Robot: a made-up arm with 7 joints.
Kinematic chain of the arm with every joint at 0, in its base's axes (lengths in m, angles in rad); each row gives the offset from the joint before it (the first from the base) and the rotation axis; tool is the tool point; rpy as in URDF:
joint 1: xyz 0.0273 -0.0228 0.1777 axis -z
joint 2: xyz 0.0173 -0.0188 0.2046 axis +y
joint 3: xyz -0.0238 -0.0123 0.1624 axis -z
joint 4: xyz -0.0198 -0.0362 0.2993 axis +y
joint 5: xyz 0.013 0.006 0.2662 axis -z
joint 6: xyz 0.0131 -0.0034 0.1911 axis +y
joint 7: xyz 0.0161 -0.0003 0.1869 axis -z
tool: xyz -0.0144 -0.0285 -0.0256 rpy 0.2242 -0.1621 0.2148
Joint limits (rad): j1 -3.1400..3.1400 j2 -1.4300..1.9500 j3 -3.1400..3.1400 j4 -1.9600..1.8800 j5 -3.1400..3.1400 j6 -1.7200..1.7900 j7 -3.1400..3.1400
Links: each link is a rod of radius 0.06 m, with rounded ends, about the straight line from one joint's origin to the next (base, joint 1, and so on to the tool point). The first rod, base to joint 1, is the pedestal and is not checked.
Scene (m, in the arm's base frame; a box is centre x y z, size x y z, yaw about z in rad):
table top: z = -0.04
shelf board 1: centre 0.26 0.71 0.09 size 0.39 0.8 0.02 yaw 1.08
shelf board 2: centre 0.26 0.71 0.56 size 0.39 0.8 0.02 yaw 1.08
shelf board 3: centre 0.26 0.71 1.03 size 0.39 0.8 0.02 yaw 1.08
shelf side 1: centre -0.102 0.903 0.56 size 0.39 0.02 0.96 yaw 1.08
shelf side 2: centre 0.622 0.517 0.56 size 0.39 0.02 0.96 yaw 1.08
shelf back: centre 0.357 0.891 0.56 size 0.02 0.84 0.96 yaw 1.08
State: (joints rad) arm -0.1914 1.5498 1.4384 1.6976 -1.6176 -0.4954 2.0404
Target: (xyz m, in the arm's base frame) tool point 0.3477 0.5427 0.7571
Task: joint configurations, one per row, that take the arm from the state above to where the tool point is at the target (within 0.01 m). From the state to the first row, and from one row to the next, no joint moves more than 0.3 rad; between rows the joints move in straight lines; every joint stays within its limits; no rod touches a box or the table.
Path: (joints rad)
1: -0.3518 1.2752 1.2428 1.7432 -1.6148 -0.5913 2.0196
2: -0.5123 1.0007 1.0473 1.7888 -1.6119 -0.6872 1.9989
3: -0.6727 0.7261 0.8517 1.8344 -1.6091 -0.7830 1.9781
4: -0.8331 0.4516 0.6562 1.8800 -1.6063 -0.8789 1.9573
5: -1.0423 0.1545 0.4076 1.8800 -1.8411 -0.9969 1.9145
6: -1.2514 -0.1426 0.1590 1.8800 -2.0759 -1.1149 1.8717
7: -1.4606 -0.4396 -0.0896 1.8800 -2.3106 -1.2328 1.8289
8: -1.4577 -0.2969 -0.0021 1.8125 -2.1226 -1.0034 1.8900
9: -1.4548 -0.1542 0.0853 1.7450 -1.9345 -0.7740 1.9510
10: -1.4519 -0.0114 0.1728 1.6775 -1.7465 -0.5446 2.0121
11: -1.4490 0.1313 0.2602 1.6100 -1.5584 -0.3152 2.0732

